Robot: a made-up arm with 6 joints. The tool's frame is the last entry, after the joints. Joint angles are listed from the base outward. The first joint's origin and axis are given. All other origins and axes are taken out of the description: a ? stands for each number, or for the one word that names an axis. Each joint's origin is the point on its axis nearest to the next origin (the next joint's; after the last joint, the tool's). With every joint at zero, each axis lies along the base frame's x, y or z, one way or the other. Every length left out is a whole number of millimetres.
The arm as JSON. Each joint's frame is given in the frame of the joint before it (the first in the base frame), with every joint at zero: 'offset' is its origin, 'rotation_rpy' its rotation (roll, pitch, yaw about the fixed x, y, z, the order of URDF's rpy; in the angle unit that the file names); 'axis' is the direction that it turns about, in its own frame. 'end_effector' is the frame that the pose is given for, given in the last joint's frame.
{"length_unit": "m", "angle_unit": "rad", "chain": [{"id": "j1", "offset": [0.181, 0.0, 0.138], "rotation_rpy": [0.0, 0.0, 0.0], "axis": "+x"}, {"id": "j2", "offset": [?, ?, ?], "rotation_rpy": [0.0, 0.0, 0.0], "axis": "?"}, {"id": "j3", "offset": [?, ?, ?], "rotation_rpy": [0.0, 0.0, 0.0], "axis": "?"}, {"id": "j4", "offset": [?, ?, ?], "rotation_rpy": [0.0, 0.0, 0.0], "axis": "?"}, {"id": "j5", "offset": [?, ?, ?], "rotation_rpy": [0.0, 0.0, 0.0], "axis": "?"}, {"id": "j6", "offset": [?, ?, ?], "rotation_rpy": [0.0, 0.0, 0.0], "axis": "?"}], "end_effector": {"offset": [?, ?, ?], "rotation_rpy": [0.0, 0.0, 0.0]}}
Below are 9 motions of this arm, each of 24 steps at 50 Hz.
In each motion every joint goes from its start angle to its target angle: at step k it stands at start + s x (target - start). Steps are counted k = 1, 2, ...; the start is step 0. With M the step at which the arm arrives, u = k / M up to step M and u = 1 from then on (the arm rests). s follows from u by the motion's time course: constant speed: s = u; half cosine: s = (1 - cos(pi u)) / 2; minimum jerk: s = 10 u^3 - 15 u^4 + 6 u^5.
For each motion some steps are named. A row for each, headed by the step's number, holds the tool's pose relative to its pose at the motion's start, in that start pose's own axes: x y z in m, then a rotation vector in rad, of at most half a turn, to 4 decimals.
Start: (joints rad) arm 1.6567 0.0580 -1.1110 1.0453 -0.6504 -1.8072
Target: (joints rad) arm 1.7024 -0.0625 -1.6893 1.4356 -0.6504 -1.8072
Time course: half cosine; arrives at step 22
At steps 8, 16, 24:
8: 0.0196 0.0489 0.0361 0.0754 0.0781 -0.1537
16: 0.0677 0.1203 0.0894 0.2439 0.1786 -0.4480
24: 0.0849 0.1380 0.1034 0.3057 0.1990 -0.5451

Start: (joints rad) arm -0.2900 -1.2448 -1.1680 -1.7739 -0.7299 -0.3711
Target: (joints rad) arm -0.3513 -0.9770 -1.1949 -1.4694 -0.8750 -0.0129
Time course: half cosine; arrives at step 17
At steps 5, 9, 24:
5: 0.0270 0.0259 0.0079 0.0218 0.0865 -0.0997
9: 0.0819 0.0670 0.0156 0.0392 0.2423 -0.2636
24: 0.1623 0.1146 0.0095 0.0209 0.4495 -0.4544

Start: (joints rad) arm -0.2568 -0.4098 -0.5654 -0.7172 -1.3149 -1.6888
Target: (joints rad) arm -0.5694 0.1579 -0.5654 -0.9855 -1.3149 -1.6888
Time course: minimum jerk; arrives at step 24
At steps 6, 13, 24:
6: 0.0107 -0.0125 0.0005 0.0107 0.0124 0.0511
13: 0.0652 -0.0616 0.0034 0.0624 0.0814 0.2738
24: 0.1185 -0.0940 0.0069 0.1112 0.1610 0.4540

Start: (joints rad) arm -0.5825 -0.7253 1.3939 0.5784 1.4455 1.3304
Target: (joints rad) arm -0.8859 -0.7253 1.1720 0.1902 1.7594 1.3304
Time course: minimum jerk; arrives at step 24
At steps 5, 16, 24:
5: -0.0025 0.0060 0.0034 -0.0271 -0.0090 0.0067
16: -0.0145 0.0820 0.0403 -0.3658 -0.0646 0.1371
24: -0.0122 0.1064 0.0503 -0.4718 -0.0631 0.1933

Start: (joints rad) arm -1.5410 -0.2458 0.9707 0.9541 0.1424 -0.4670
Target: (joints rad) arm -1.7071 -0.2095 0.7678 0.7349 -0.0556 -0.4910
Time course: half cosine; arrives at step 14
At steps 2, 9, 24:
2: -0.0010 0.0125 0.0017 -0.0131 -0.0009 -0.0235
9: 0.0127 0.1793 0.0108 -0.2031 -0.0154 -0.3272
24: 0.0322 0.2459 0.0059 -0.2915 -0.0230 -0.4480

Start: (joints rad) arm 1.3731 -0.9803 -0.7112 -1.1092 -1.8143 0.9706
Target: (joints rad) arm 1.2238 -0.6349 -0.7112 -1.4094 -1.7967 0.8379
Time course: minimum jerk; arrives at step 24
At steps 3, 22, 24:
3: -0.0006 -0.0013 -0.0003 -0.0031 0.0032 0.0059
22: -0.0153 -0.0746 -0.0101 -0.1912 0.2059 0.3404
24: -0.0153 -0.0749 -0.0101 -0.1922 0.2070 0.3420

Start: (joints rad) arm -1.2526 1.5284 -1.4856 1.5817 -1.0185 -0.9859
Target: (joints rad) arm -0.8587 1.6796 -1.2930 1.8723 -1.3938 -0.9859
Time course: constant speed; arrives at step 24
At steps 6, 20, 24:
6: 0.0062 0.0366 0.0108 -0.0488 -0.0251 -0.0457
20: 0.0164 0.1337 0.0245 -0.1801 -0.0982 -0.1847
24: 0.0194 0.1634 0.0244 -0.2204 -0.1237 -0.2335

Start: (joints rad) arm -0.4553 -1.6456 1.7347 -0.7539 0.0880 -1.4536
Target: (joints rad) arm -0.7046 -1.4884 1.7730 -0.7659 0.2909 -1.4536
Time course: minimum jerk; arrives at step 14
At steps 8, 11, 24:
8: -0.0139 -0.0052 0.0098 0.1324 0.0610 0.0178
11: -0.0188 -0.0093 0.0154 0.1969 0.0888 0.0291
24: -0.0198 -0.0104 0.0168 0.2122 0.0951 0.0321

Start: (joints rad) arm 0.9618 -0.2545 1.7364 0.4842 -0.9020 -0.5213
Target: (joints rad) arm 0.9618 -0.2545 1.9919 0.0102 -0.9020 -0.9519
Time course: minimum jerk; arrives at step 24
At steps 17, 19, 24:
17: -0.0497 -0.1618 -0.1412 0.2862 -0.3538 0.4197
19: -0.0501 -0.1745 -0.1609 0.3104 -0.3962 0.4569
24: -0.0498 -0.1831 -0.1758 0.3275 -0.4280 0.4833

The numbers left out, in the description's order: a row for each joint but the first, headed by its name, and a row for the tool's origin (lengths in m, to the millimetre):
j2: xyz 0.0 -0.113 0.073, axis +y
j3: xyz 0.12 0.0 0.017, axis +x
j4: xyz 0.0 -0.236 -0.003, axis +y
j5: xyz 0.087 0.0 0.235, axis +z
j6: xyz -0.072 -0.052 0.0, axis -z
tool: xyz -0.244 0.087 0.0

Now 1 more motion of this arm.
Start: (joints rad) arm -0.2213 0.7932 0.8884 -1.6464 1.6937 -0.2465
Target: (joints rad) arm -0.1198 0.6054 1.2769 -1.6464 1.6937 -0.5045
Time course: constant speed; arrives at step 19
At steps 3, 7, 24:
3: -0.0012 0.0354 -0.0137 -0.0178 -0.0195 -0.0341
7: 0.0011 0.0824 -0.0332 -0.0407 -0.0459 -0.0801
24: 0.0350 0.2175 -0.0982 -0.1036 -0.1272 -0.2212

